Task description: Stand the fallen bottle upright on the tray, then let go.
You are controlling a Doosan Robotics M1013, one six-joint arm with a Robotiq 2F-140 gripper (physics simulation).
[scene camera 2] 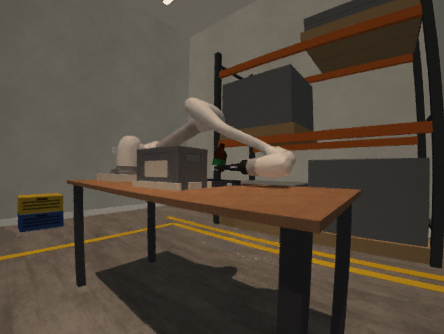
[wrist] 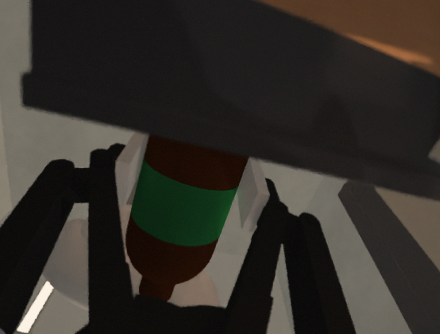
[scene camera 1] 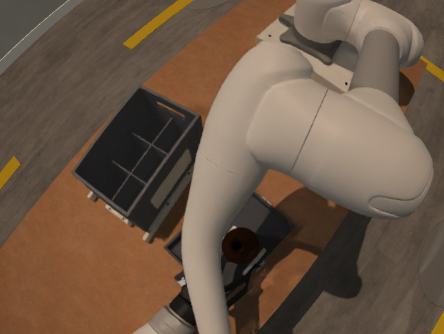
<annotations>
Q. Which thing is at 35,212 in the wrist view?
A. My gripper.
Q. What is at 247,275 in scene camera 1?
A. My gripper.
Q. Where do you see a brown bottle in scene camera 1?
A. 240,245
</annotations>
